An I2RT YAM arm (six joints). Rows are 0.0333 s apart.
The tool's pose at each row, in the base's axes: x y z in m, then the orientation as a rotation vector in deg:
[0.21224 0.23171 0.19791 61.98 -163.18 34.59]
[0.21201 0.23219 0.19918 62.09 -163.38 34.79]
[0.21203 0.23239 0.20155 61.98 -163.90 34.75]
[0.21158 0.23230 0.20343 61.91 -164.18 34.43]
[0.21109 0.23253 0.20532 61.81 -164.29 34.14]
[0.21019 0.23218 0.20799 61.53 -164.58 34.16]
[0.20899 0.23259 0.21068 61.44 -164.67 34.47]
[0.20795 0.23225 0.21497 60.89 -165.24 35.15]
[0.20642 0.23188 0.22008 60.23 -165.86 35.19]
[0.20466 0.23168 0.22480 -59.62 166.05 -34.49]
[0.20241 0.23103 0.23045 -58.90 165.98 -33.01]
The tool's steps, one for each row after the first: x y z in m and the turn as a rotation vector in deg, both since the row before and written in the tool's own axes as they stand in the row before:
[0.00008 0.00004 -0.00137 0.18 -0.21 0.03]
[0.00025 -0.00070 -0.00226 0.06 -0.39 0.26]
[0.00069 -0.00043 -0.00176 -0.16 -0.22 0.13]
[0.00052 -0.00018 -0.00189 -0.18 -0.06 0.08]
[0.00131 -0.00058 -0.00245 0.03 -0.12 0.26]
[0.00105 0.00012 -0.00278 0.21 -0.02 0.10]
[0.00164 -0.00107 -0.00397 0.49 -0.22 0.54]
[0.00212 -0.00113 -0.00478 0.07 -0.24 0.59]
[0.00211 -0.00075 -0.00452 -0.33 -0.35 0.46]
[0.00285 -0.00109 -0.00530 -0.67 -0.76 0.52]

